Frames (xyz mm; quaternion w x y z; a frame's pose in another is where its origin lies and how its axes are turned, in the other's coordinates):
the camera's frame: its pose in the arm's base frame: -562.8 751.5 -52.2 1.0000 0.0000 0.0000 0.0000
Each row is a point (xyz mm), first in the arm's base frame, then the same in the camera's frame.
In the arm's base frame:
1: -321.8 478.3 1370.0
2: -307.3 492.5 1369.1
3: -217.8 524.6 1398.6
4: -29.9 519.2 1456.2
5: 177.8 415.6 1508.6
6: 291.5 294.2 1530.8
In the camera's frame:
1: 241.0 -273.2 1422.2
2: 255.5 -259.0 1421.3
3: 345.0 -226.9 1450.8
4: 532.9 -232.3 1508.4
5: 740.6 -335.9 1560.8
6: 854.3 -457.3 1583.0

